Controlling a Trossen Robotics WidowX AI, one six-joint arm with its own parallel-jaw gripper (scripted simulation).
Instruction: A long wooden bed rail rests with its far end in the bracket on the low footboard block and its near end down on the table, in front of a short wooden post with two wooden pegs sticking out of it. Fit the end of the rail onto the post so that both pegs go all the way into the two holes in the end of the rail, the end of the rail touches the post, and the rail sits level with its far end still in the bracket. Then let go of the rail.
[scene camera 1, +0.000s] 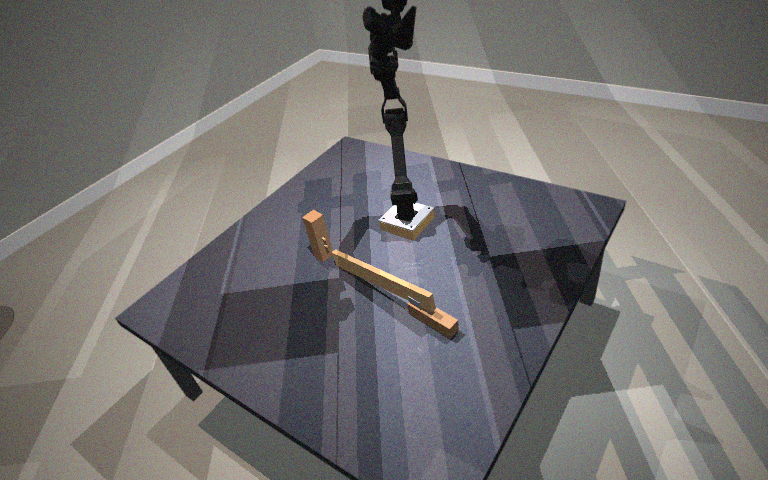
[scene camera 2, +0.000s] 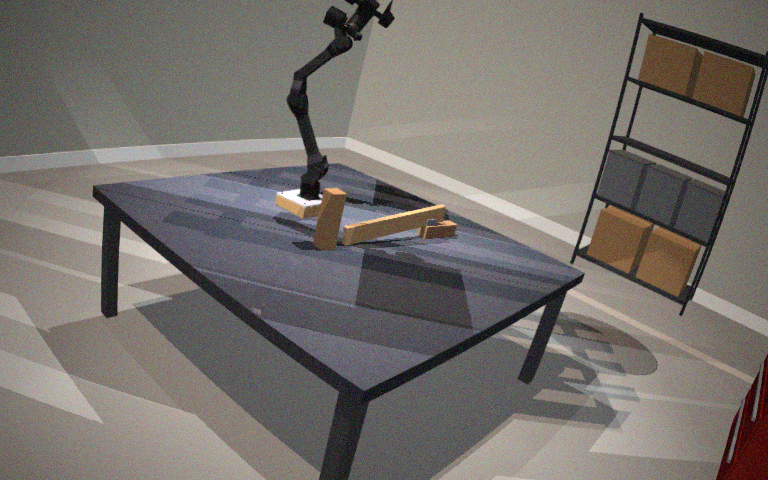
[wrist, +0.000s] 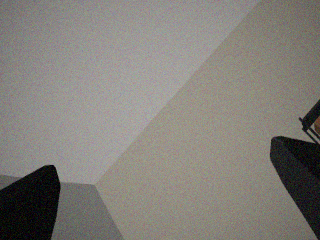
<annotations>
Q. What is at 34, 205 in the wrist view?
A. My gripper.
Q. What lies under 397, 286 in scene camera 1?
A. A wooden bed rail.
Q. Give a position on a wooden bed rail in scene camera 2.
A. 363, 231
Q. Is my gripper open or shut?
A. Open.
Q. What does my gripper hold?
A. Nothing.
</annotations>
